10 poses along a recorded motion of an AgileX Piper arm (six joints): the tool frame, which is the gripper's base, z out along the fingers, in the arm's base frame.
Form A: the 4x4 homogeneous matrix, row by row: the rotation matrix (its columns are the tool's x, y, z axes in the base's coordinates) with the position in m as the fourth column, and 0 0 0 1 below. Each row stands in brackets.
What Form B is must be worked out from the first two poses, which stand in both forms.
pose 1, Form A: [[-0.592, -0.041, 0.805, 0.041], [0.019, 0.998, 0.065, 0.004], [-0.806, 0.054, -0.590, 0.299], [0, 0, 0, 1]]
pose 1, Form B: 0.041, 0.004, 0.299; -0.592, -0.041, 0.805; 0.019, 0.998, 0.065; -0.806, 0.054, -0.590
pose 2, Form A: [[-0.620, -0.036, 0.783, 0.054], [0.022, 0.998, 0.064, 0.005], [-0.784, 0.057, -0.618, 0.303], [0, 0, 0, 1]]
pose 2, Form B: 0.054, 0.005, 0.303; -0.620, -0.036, 0.783; 0.022, 0.998, 0.064; -0.784, 0.057, -0.618
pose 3, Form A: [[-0.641, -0.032, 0.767, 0.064], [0.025, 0.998, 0.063, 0.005], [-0.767, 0.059, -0.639, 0.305], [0, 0, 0, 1]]
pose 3, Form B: 0.064, 0.005, 0.305; -0.641, -0.032, 0.767; 0.025, 0.998, 0.063; -0.767, 0.059, -0.639
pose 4, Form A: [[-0.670, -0.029, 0.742, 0.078], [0.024, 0.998, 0.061, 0.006], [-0.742, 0.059, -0.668, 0.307], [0, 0, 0, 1]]
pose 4, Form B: 0.078, 0.006, 0.307; -0.670, -0.029, 0.742; 0.024, 0.998, 0.061; -0.742, 0.059, -0.668
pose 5, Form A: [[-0.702, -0.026, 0.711, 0.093], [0.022, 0.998, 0.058, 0.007], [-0.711, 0.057, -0.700, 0.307], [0, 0, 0, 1]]
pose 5, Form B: 0.093, 0.007, 0.307; -0.702, -0.026, 0.711; 0.022, 0.998, 0.058; -0.711, 0.057, -0.700
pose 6, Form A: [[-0.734, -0.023, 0.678, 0.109], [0.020, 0.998, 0.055, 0.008], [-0.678, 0.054, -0.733, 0.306], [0, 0, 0, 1]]
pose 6, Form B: 0.109, 0.008, 0.306; -0.734, -0.023, 0.678; 0.020, 0.998, 0.055; -0.678, 0.054, -0.733
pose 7, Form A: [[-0.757, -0.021, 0.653, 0.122], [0.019, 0.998, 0.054, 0.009], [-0.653, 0.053, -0.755, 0.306], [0, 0, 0, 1]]
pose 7, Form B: 0.122, 0.009, 0.306; -0.757, -0.021, 0.653; 0.019, 0.998, 0.054; -0.653, 0.053, -0.755
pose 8, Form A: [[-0.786, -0.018, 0.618, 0.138], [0.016, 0.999, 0.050, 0.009], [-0.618, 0.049, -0.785, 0.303], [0, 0, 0, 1]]
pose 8, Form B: 0.138, 0.009, 0.303; -0.786, -0.018, 0.618; 0.016, 0.999, 0.050; -0.618, 0.049, -0.785
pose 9, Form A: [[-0.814, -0.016, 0.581, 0.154], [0.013, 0.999, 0.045, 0.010], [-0.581, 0.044, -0.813, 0.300], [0, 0, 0, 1]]
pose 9, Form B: 0.154, 0.010, 0.300; -0.814, -0.016, 0.581; 0.013, 0.999, 0.045; -0.581, 0.044, -0.813
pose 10, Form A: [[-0.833, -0.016, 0.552, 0.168], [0.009, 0.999, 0.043, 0.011], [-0.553, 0.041, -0.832, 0.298], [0, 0, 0, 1]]
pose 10, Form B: 0.168, 0.011, 0.298; -0.833, -0.016, 0.552; 0.009, 0.999, 0.043; -0.553, 0.041, -0.832
